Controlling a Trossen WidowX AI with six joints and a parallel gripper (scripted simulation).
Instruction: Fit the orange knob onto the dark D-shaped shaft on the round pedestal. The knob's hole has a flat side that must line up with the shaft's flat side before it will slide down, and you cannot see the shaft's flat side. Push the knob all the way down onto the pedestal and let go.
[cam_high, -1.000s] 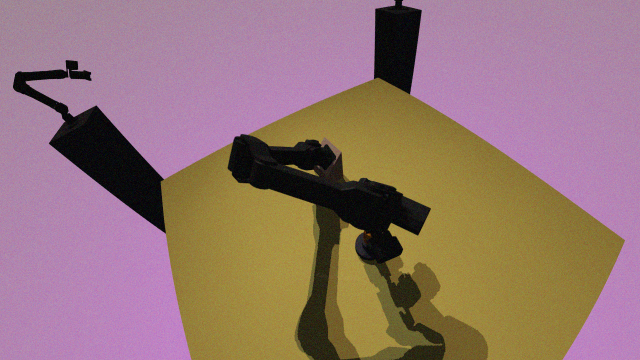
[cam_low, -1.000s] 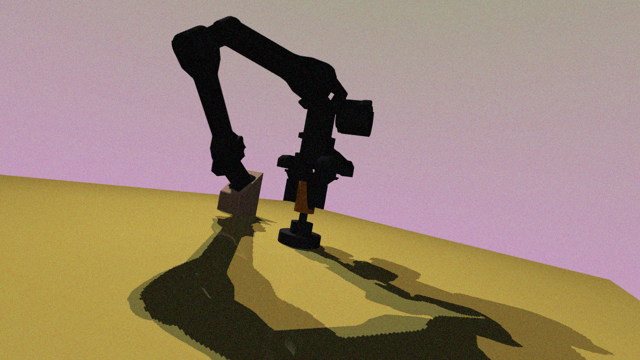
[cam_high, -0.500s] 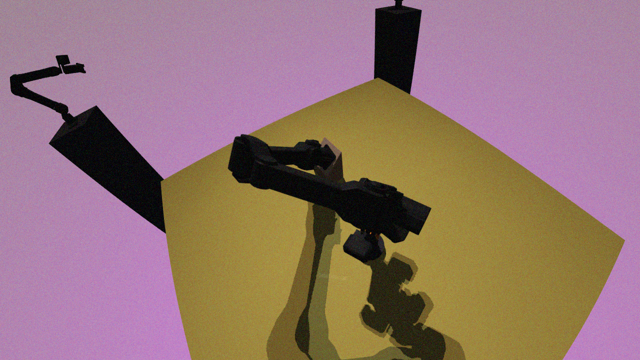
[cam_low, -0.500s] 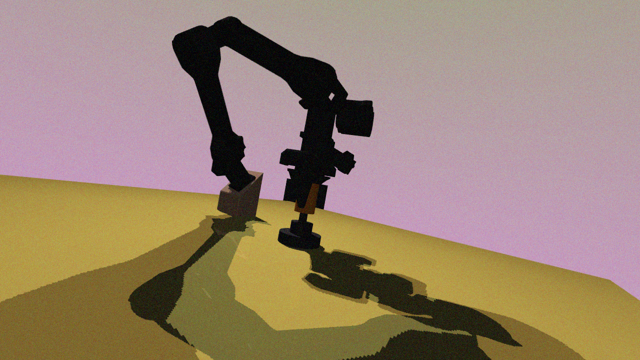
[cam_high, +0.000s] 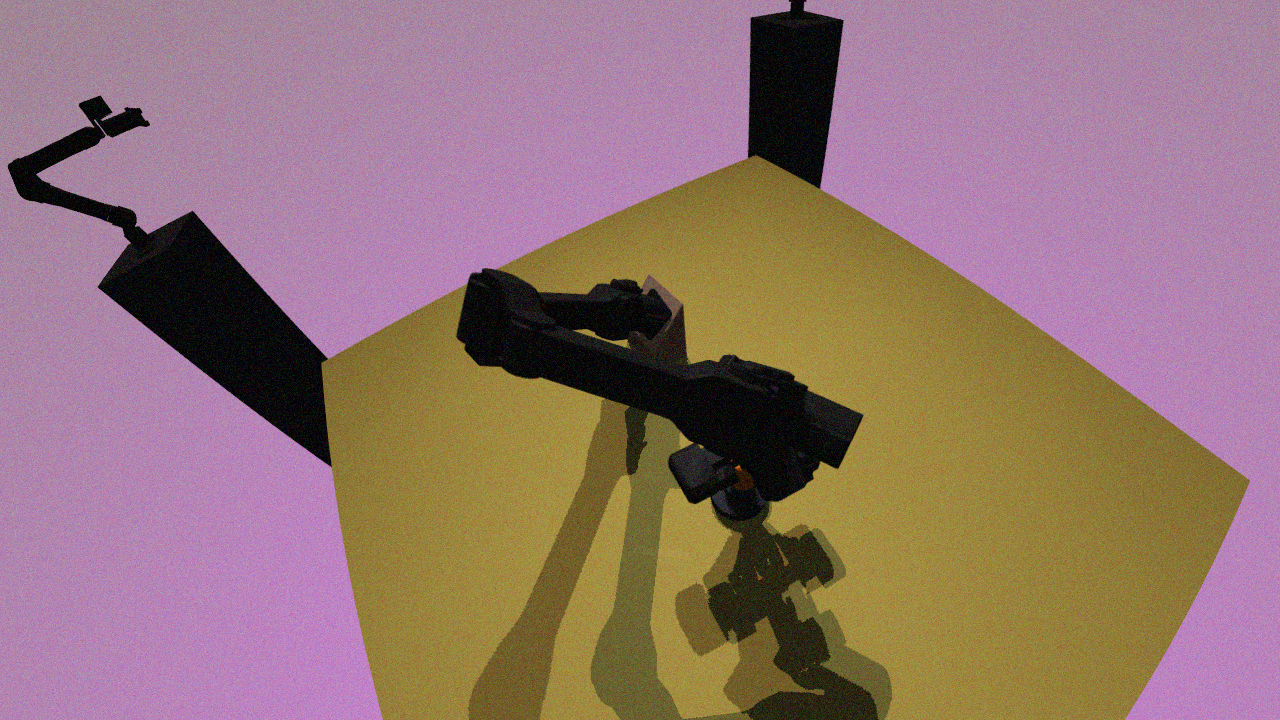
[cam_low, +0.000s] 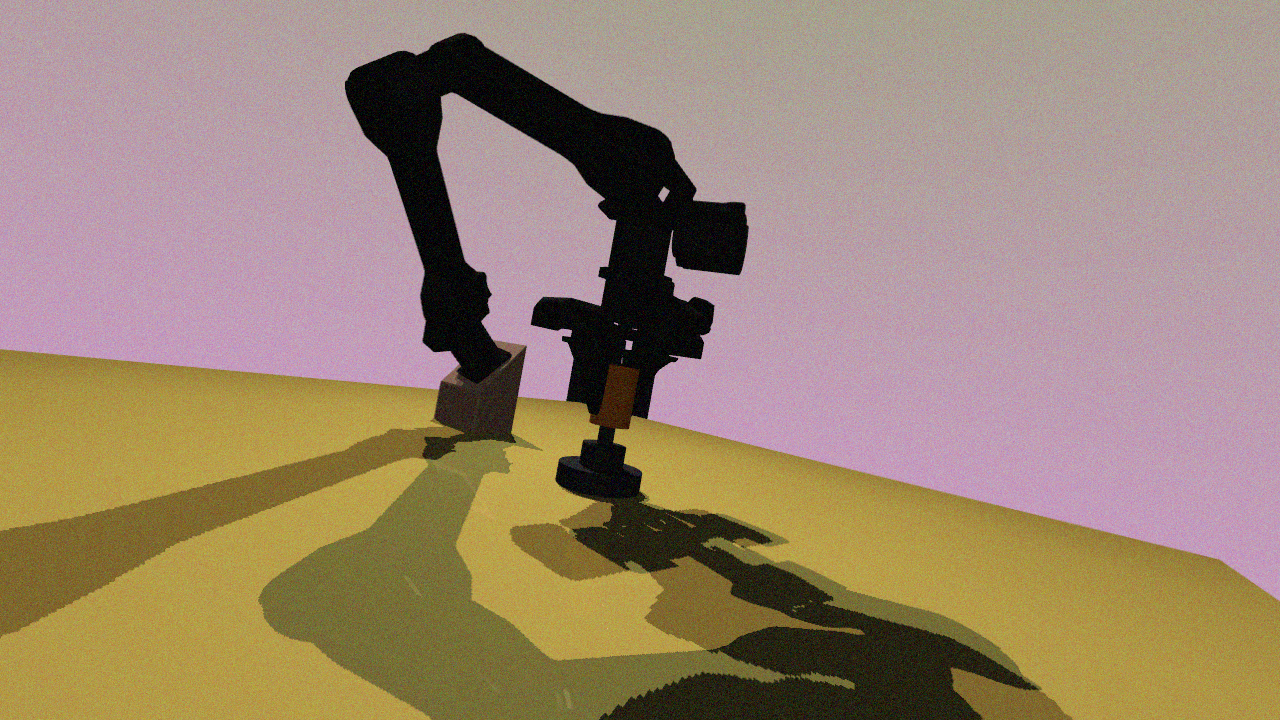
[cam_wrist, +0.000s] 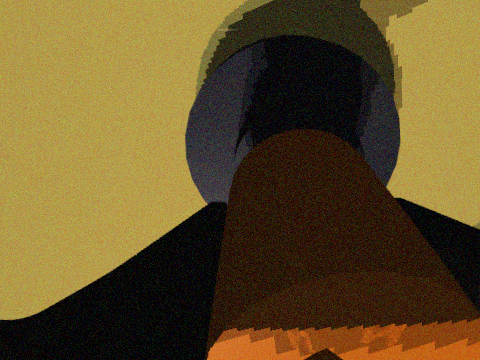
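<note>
Now: the dark pedestal 40 mm below my gripper tip. From my gripper tip the other things lie so: orange knob (20 mm above).
</note>
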